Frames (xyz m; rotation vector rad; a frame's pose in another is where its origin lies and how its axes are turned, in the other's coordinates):
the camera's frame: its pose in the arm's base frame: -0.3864 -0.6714 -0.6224 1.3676 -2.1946 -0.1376
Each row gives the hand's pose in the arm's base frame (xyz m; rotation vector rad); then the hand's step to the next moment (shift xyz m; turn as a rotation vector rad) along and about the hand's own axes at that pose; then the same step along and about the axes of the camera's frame.
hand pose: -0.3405 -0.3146 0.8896 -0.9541 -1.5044 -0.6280
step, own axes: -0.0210 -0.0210 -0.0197 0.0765 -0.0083 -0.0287
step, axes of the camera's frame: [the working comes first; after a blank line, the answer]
step, axes of the arm's base frame: -0.0076 -0.0317 -0.0144 0.0101 -0.0118 0.0806

0.0240 -0.0142 0.0221 0.0384 0.0153 -0.0710
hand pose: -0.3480 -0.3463 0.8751 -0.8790 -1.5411 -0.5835
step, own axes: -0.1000 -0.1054 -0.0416 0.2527 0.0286 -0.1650
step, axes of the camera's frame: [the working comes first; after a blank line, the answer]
step, axes of the arm's base frame: -0.0589 -0.1148 -0.0787 0.1202 -0.0611 0.2715

0.0872 -0.0362 0.1180 0.1186 -0.0276 -0.2776
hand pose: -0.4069 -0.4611 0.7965 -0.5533 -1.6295 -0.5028
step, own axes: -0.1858 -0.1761 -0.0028 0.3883 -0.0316 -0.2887
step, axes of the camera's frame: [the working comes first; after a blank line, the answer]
step, axes of the arm's base frame: -0.0869 -0.1532 -0.1858 0.1656 -0.1749 0.4208

0.0874 -0.0706 0.2300 0.2595 -0.0647 -0.4045
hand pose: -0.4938 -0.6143 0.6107 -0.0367 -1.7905 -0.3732
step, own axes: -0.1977 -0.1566 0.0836 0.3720 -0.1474 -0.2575
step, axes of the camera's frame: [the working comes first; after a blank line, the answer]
step, axes of the arm's base frame: -0.0630 -0.0916 -0.2413 0.1147 -0.2734 0.3722

0.0049 -0.0804 0.2532 0.3418 -0.0885 -0.3190
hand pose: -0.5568 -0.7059 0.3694 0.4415 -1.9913 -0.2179
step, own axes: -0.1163 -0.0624 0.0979 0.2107 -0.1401 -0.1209
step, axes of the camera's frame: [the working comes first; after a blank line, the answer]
step, axes of the arm's base frame: -0.0285 -0.0146 -0.1612 0.0546 -0.2077 0.1804

-0.0412 -0.0422 0.1534 0.2304 -0.0781 -0.1395
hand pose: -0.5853 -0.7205 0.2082 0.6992 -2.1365 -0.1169
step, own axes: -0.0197 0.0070 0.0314 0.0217 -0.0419 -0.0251
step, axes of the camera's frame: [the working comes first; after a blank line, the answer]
step, axes of the arm's base frame: -0.0178 0.0111 -0.0314 0.0274 -0.0424 0.0176

-0.0158 0.0082 0.0332 0.0341 -0.0358 -0.0203
